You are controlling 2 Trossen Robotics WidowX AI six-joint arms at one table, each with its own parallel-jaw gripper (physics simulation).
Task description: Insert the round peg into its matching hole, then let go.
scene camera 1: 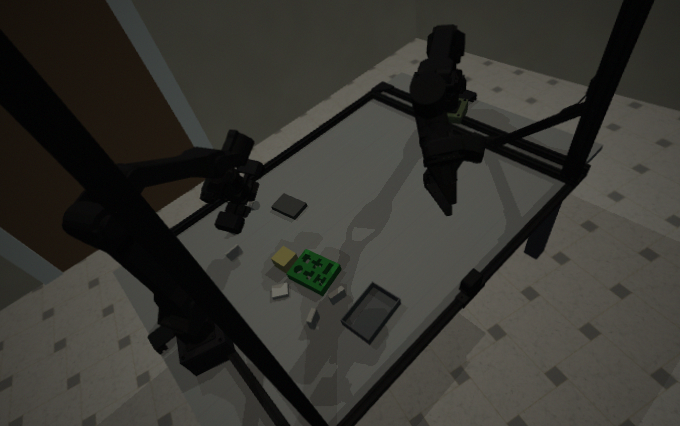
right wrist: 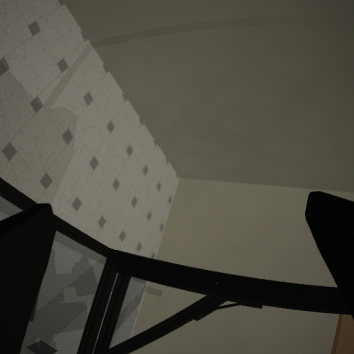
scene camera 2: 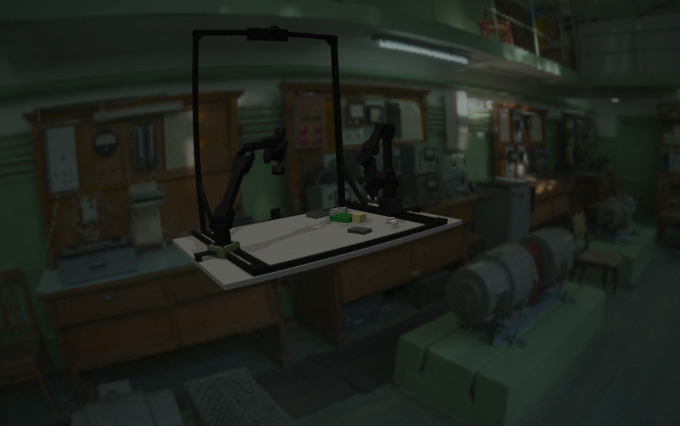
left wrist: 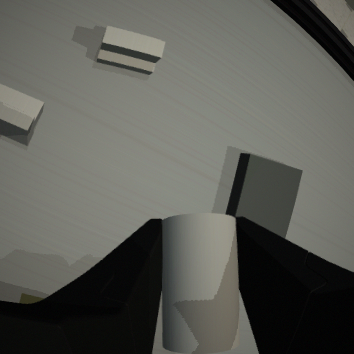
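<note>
My left gripper [scene camera 1: 245, 203] [left wrist: 196, 229] is shut on the round peg [scene camera 1: 254, 205] [left wrist: 200, 280], a pale cylinder, and holds it above the table's far left part in scene camera 1. The green board [scene camera 1: 307, 284] [scene camera 2: 341, 218] lies mid-table, toward the lower right of that gripper and apart from it. Its round hole [scene camera 1: 298, 269] is near the edge by the yellow block and shows no peg. The board does not show in the left wrist view. My right gripper [scene camera 1: 444, 200] [right wrist: 182, 211] is open and empty, raised over the other side of the table.
A yellow block [scene camera 1: 284, 256] [scene camera 2: 359, 217] stands beside the board. A dark flat block [scene camera 1: 289, 205] [scene camera 2: 359, 230] [left wrist: 272, 192] lies behind it. Pale pieces [scene camera 1: 280, 291] [scene camera 1: 311, 317] [scene camera 1: 337, 294] [scene camera 1: 233, 251] lie around. A grey tray [scene camera 1: 356, 332] is at the front. Black rails border the table.
</note>
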